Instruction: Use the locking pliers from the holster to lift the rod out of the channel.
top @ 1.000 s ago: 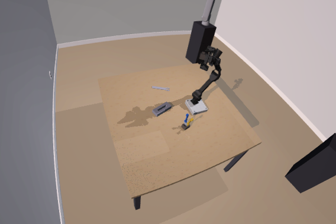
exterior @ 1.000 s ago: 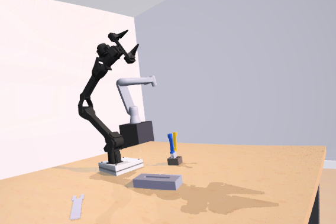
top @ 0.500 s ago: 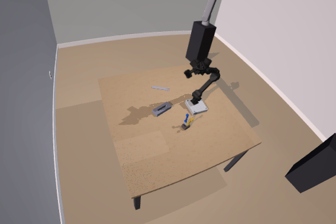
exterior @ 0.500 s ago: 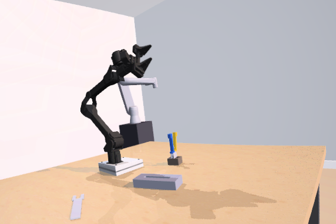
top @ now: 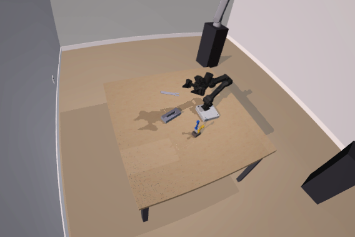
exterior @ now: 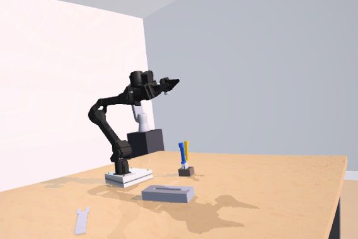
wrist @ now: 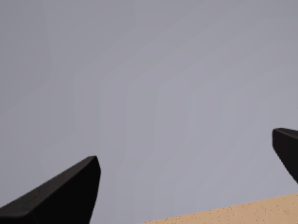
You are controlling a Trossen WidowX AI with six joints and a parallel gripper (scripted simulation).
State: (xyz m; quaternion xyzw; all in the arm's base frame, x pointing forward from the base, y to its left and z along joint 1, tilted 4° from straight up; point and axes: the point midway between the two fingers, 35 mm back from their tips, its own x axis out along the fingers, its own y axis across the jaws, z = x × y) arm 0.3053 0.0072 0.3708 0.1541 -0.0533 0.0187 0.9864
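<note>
Right now the silver pin is 330 mm below my gripper tip, 140 mm to the left of it and 90 mm behind it. The rest, counted from my gripper tip: dark rod: 410 mm below, 120 mm to the right; then grey channel block: 410 mm below, 120 mm to the right, 10 mm behind; then yellow handle: 320 mm below, 170 mm to the left, 90 mm behind.
</note>
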